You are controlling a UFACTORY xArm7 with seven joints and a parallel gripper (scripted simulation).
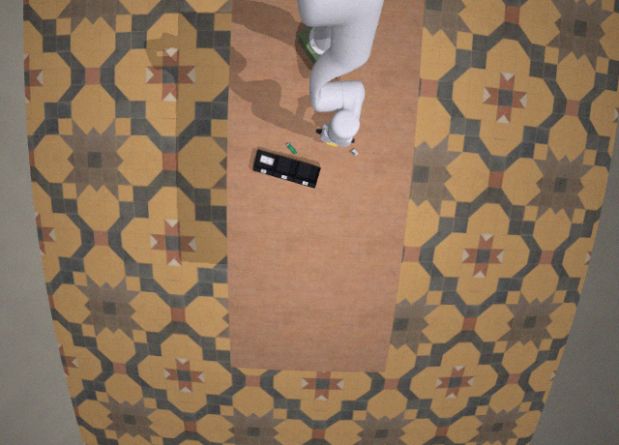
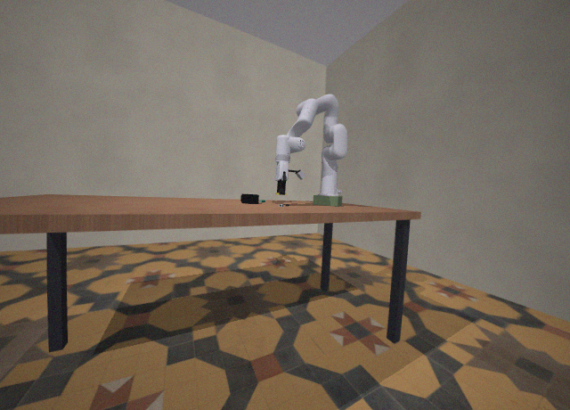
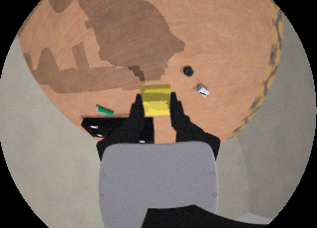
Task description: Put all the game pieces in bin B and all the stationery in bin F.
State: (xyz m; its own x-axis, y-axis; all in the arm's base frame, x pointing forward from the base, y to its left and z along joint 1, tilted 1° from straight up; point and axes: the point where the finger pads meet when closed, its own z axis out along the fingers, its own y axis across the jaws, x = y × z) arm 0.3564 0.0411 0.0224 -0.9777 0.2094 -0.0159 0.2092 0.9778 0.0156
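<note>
The black triple bin lies 120 mm ahead of my hand, 170 mm to the right of it and 50 mm below it. Also, from my hand: yellow block 20 mm below; then black piece 10 mm behind, 60 mm to the left, 70 mm below; then pale piece 40 mm ahead, 100 mm to the left, 70 mm below.
</note>
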